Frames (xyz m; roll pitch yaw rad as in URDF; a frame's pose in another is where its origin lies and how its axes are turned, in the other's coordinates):
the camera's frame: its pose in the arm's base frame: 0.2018 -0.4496 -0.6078 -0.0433 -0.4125 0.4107
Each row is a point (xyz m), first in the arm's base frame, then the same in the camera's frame.
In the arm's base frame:
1: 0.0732 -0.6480 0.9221
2: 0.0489 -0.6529 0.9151
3: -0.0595 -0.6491 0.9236
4: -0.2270 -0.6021 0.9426
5: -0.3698 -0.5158 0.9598
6: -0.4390 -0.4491 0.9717
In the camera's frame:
1: 0.4328 -0.1945 1.4736
2: 0.4077 -0.1895 1.4771
3: 0.3215 -0.1448 1.5261
4: 0.2056 -0.0380 1.6022
5: 0.1241 0.0956 1.6625
6: 0.0952 0.1832 1.6920

